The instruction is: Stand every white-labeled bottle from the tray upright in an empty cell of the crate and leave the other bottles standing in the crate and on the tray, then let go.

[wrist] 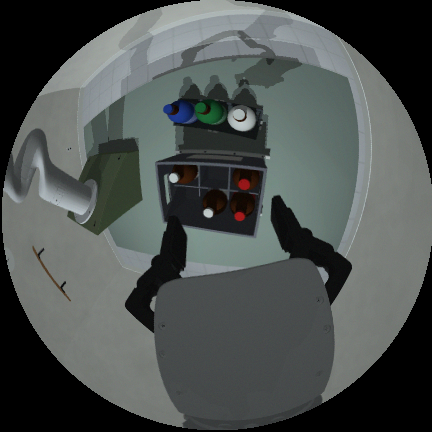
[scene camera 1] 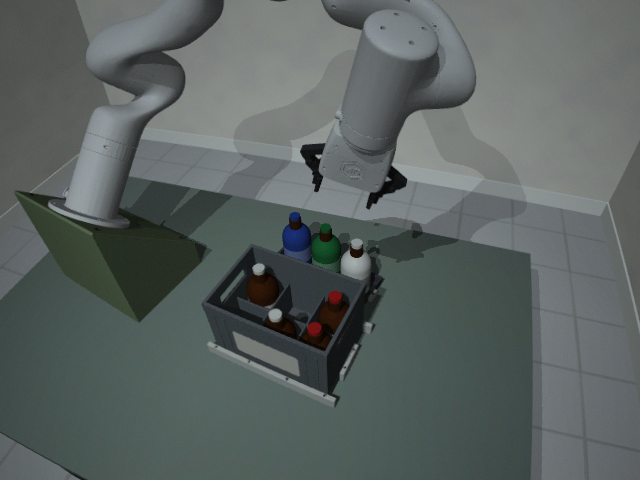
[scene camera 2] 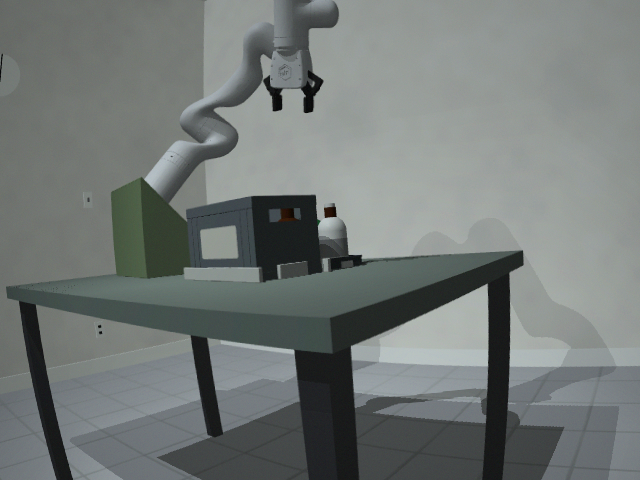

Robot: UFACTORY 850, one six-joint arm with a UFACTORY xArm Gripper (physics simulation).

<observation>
my gripper: wrist; scene camera 1 343, 193; scene camera 2
same spot on my gripper: (wrist: 298, 241) = (scene camera 2: 309, 89)
</observation>
